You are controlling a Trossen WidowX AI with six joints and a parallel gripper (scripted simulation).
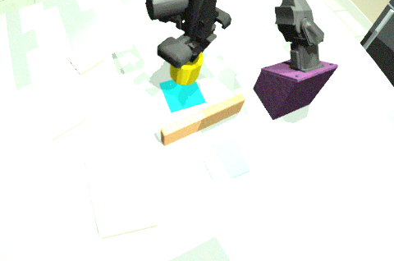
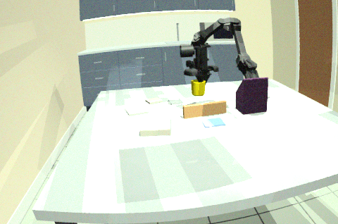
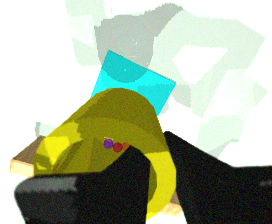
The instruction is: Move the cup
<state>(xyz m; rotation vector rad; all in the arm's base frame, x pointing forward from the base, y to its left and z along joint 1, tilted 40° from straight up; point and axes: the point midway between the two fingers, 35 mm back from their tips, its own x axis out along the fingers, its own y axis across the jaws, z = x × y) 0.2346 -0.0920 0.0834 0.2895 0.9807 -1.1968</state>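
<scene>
Right now the cyan pad is 20 mm ahead of my gripper tip, 10 mm to the left of it and 110 mm below it. From my gripper tip the other things lie so: wooden bar 10 mm ahead, 120 mm to the left, 90 mm below; light blue pad 220 mm to the left, 110 mm below; cup 20 mm ahead, 10 mm to the left.
</scene>
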